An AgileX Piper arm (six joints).
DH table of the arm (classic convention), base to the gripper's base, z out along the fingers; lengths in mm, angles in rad. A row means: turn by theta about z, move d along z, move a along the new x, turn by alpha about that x. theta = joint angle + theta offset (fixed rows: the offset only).
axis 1: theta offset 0, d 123, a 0, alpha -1.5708
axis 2: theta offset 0.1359, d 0, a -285, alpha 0
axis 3: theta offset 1.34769, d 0, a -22, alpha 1.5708
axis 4: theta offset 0, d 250.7, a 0, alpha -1.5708
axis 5: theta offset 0, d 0, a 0, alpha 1.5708
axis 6: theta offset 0, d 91, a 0, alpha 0
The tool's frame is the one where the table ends.
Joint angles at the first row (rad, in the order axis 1, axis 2, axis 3, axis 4, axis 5, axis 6):
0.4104, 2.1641, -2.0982, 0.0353, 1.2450, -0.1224
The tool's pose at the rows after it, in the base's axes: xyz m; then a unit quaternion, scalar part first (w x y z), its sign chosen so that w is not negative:
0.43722 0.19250 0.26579 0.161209 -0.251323 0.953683 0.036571
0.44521 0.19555 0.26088 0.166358 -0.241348 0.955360 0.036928
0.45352 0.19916 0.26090 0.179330 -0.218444 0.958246 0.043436
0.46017 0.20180 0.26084 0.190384 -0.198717 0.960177 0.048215
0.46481 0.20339 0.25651 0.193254 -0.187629 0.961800 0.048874
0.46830 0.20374 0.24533 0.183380 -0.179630 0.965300 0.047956
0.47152 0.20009 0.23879 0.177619 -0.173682 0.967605 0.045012
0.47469 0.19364 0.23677 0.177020 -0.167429 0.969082 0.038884
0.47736 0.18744 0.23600 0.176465 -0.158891 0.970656 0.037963
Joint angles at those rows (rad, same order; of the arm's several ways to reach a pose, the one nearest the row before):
0.4104, 2.2007, -2.1191, 0.0242, 1.2450, -0.1089
0.4104, 2.2399, -2.1689, 0.0197, 1.2451, -0.0876
0.4104, 2.2785, -2.2362, 0.0197, 1.2451, -0.0407
0.4104, 2.3106, -2.2926, 0.0170, 1.2450, 0.0000
0.4104, 2.3358, -2.3220, 0.0124, 1.2430, 0.0234
0.4083, 2.3603, -2.3265, 0.0124, 1.2430, 0.0386
0.3996, 2.3731, -2.3265, 0.0100, 1.2430, 0.0430
0.3873, 2.3770, -2.3265, 0.0000, 1.2430, 0.0452
0.3742, 2.3785, -2.3265, 0.0000, 1.2430, 0.0497

